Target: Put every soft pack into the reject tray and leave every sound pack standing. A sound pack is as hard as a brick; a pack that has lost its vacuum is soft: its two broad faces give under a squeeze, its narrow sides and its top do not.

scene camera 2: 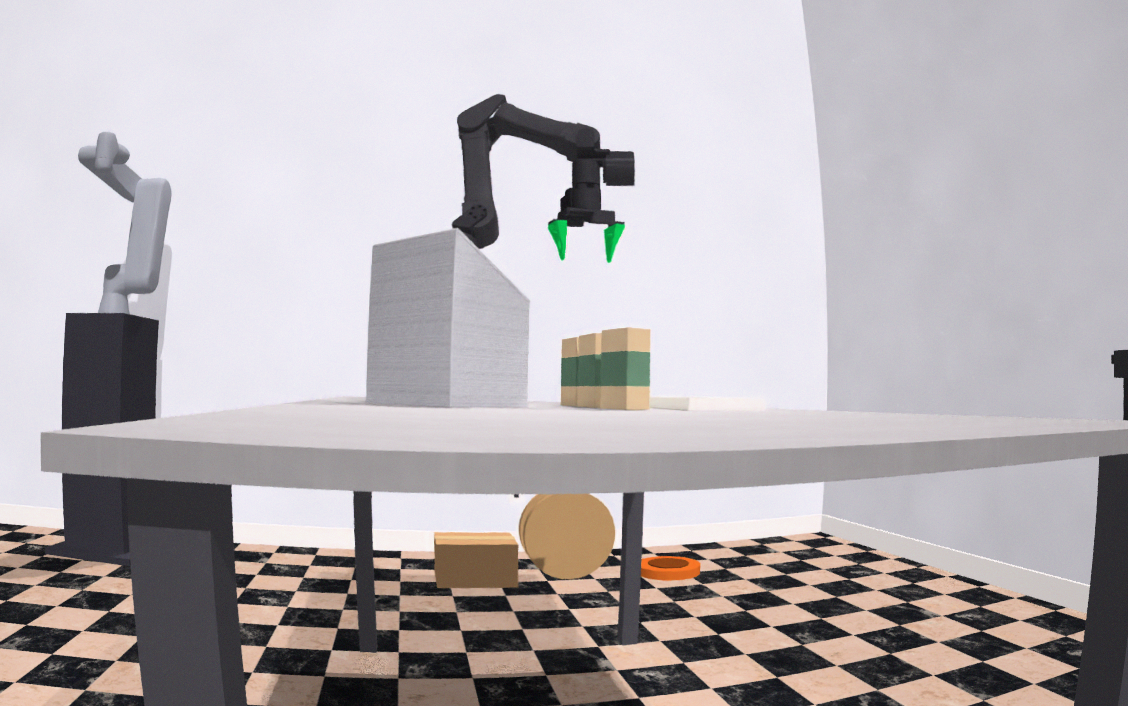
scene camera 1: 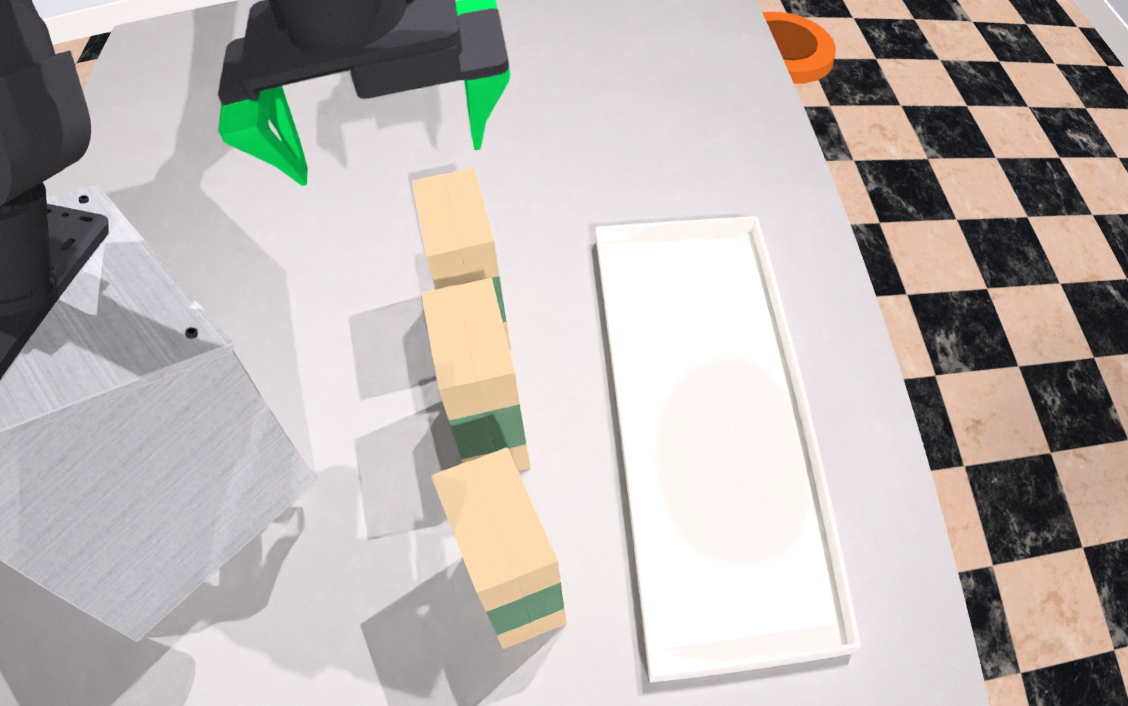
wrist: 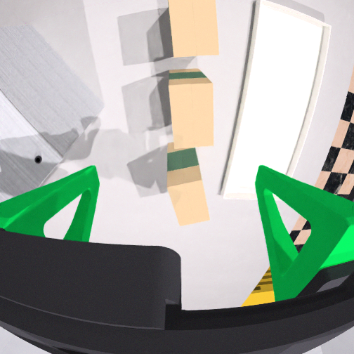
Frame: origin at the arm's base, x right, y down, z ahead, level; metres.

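Where they show: gripper, fingertip midpoint: (scene camera 2: 586, 261) (scene camera 1: 389, 159); arm's base at its link origin: (scene camera 2: 449, 272) (scene camera 1: 7, 295).
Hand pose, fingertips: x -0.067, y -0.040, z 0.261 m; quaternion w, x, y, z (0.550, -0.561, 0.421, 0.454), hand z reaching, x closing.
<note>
Each offset is from my fingertips to the top centre of the thing.
Three tan packs with green bands stand upright in a row: the near one @(dy +0.146, dx +0.142, dz +0.058 m) (scene camera 1: 499, 524) (scene camera 2: 625, 366) (wrist: 194, 27), the middle one @(dy +0.146, dx +0.012, dz +0.026 m) (scene camera 1: 471, 337) (scene camera 2: 588, 370) (wrist: 192, 115) and the far one @(dy +0.146, dx -0.098, dz -0.001 m) (scene camera 1: 455, 212) (scene camera 2: 568, 372) (wrist: 189, 202). Their looks do not show which is soft. The white reject tray @(dy +0.264, dx -0.001, dz +0.204 m) (scene camera 1: 723, 316) (scene camera 2: 723, 403) (wrist: 280, 100) lies right of the row and is empty. My gripper (scene camera 1: 391, 166) (scene camera 2: 585, 259) (wrist: 176, 174) is open and empty, with green fingers, high above the table near the far end of the row.
The grey metal pedestal (scene camera 1: 158, 491) (scene camera 2: 449, 333) (wrist: 45, 85) carrying the arm stands left of the row. The table (scene camera 2: 582, 470) ends to the right of the tray. An orange ring (scene camera 1: 823, 62) (scene camera 2: 694, 569) lies on the floor. A yellow striped item (wrist: 257, 298) partly shows in the wrist view.
</note>
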